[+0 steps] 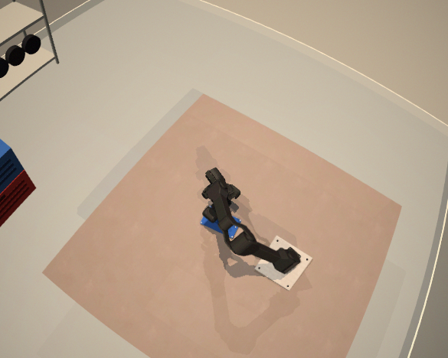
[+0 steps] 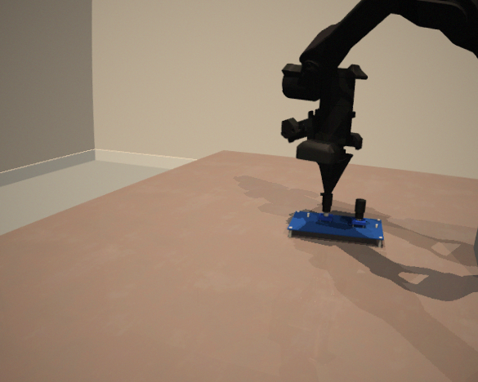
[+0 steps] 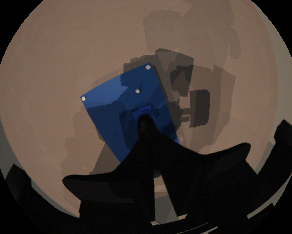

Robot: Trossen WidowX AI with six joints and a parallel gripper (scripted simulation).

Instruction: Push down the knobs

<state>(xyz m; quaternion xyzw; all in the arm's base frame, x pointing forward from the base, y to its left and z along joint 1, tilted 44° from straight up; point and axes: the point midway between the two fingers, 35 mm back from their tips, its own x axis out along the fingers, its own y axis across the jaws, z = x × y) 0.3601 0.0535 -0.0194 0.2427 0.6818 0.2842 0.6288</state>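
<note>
Right now the black knob is 1 cm below my gripper tip.
</note>
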